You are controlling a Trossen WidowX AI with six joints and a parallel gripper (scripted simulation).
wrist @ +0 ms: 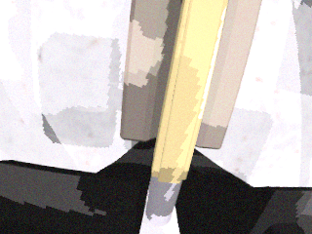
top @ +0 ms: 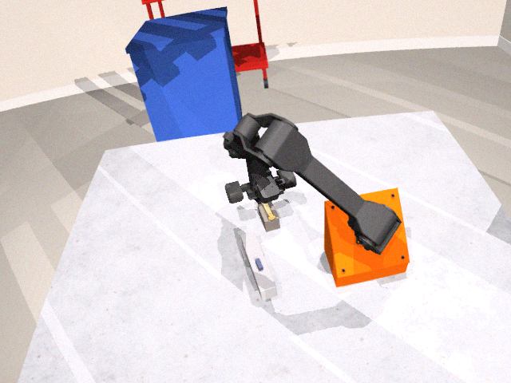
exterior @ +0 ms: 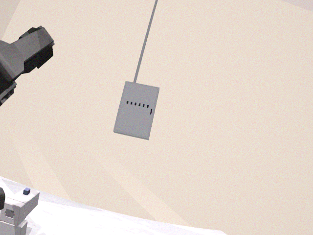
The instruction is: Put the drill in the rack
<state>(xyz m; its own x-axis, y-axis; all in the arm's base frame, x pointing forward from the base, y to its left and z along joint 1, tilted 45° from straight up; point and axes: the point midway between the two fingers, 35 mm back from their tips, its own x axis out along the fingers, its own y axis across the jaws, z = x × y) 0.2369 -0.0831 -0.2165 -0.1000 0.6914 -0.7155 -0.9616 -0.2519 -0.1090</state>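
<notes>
My gripper tip is now 10 mm past the yellow drill, 40 mm to the right of it and 40 mm below it. The rest, counted from my gripper tip: small blue key 10 mm ahead, 260 mm to the left, 40 mm above; housing block 20 mm ahead, 230 mm to the left, 40 mm above.
</notes>
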